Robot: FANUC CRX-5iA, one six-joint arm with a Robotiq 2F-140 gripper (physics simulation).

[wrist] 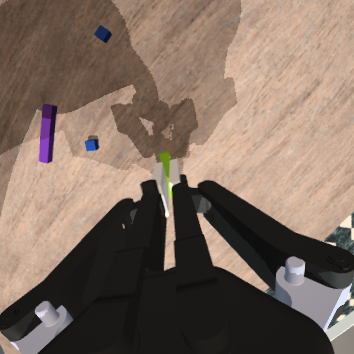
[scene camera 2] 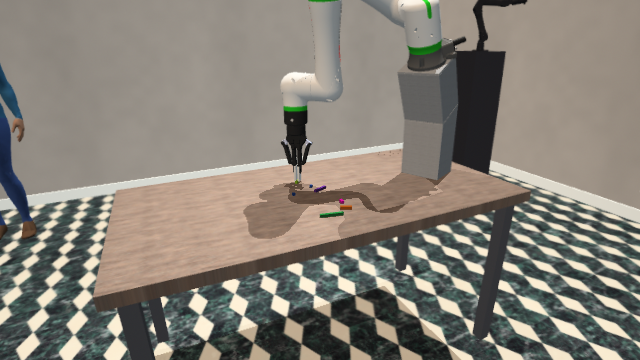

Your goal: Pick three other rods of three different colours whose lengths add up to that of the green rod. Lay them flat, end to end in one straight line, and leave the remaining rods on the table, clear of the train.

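Seen in the pictures: gripper, fingertip midpoint: (wrist: 168, 172) (scene camera 2: 297, 180); arm's base at its link origin: (scene camera 2: 426, 63).
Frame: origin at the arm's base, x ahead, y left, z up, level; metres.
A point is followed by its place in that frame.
My gripper (scene camera 2: 297, 180) @(z -0.464, x 0.512, y -0.077 m) (wrist: 168, 172) @(z -0.464, x 0.512, y -0.077 m) points down at the table's far side, its fingertips shut on a lime rod (scene camera 2: 296, 182) @(z -0.466, x 0.521, y -0.057 m) (wrist: 165, 159) @(z -0.461, x 0.519, y -0.063 m). The rod is low, at about table height. A purple rod (scene camera 2: 320, 188) @(z -0.464, x 0.443, y 0.040 m) (wrist: 47, 134) @(z -0.461, x 0.446, y 0.036 m) lies to the right in the scene view. One short blue rod (scene camera 2: 311, 186) @(z -0.466, x 0.471, y 0.003 m) (wrist: 91, 145) @(z -0.461, x 0.473, y -0.003 m) lies between the gripper and the purple rod. Another short blue rod (scene camera 2: 293, 194) @(z -0.466, x 0.555, y 0.068 m) (wrist: 103, 33) @(z -0.461, x 0.554, y 0.062 m) lies in the arm's shadow. A green rod (scene camera 2: 331, 214) @(z -0.464, x 0.465, y 0.278 m), an orange rod (scene camera 2: 346, 207) @(z -0.464, x 0.400, y 0.238 m) and a short magenta rod (scene camera 2: 341, 201) @(z -0.465, x 0.401, y 0.183 m) lie apart, nearer the front edge.
The wooden table (scene camera 2: 175, 220) @(z -0.471, x 0.969, y 0.175 m) (wrist: 290, 125) @(z -0.471, x 0.646, y -0.125 m) carries the arm's grey pedestal (scene camera 2: 427, 120) @(z -0.225, x -0.016, y 0.014 m) at its far right. A dark stand (scene camera 2: 477, 110) is behind the pedestal. A person (scene camera 2: 12, 150) stands beyond the table's left end.
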